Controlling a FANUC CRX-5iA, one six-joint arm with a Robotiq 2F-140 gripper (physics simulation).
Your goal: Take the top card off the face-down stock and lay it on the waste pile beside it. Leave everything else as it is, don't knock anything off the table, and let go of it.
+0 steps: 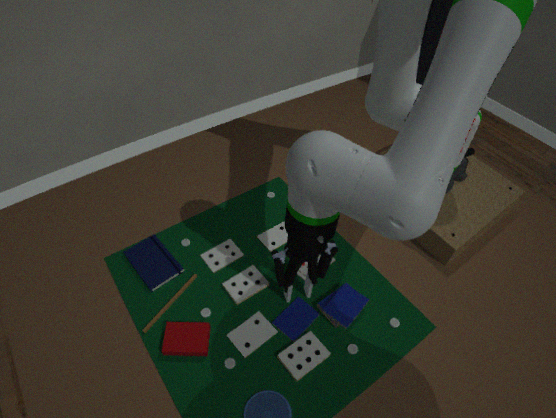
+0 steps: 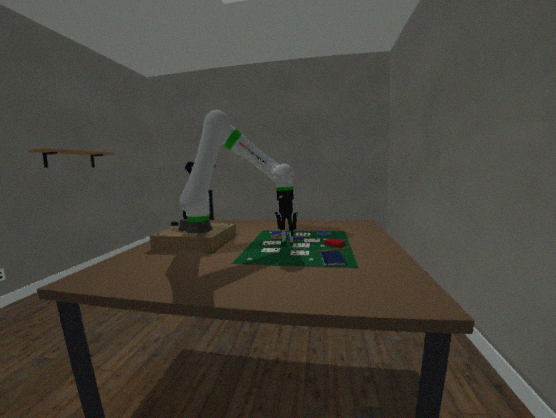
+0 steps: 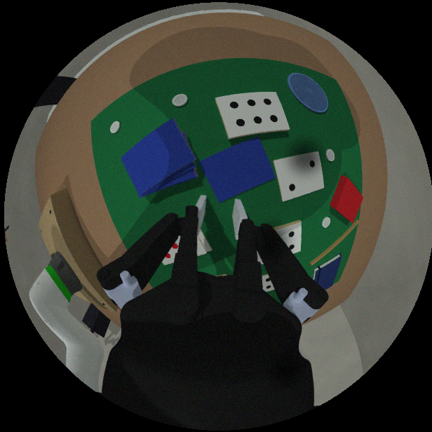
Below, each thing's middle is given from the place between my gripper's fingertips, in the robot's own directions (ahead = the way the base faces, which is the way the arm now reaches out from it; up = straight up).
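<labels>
Green mat (image 2: 283, 258), from my hand 70 mm ahead, 40 mm to the right, 10 mm below. Red box (image 1: 181, 338), from my hand 260 mm ahead, 10 mm above. Blue round dish (image 3: 306, 90), from my hand 210 mm to the left, 170 mm ahead. Dark blue book (image 1: 153, 262), from my hand 280 mm ahead, 220 mm to the right, 10 mm above.
</labels>
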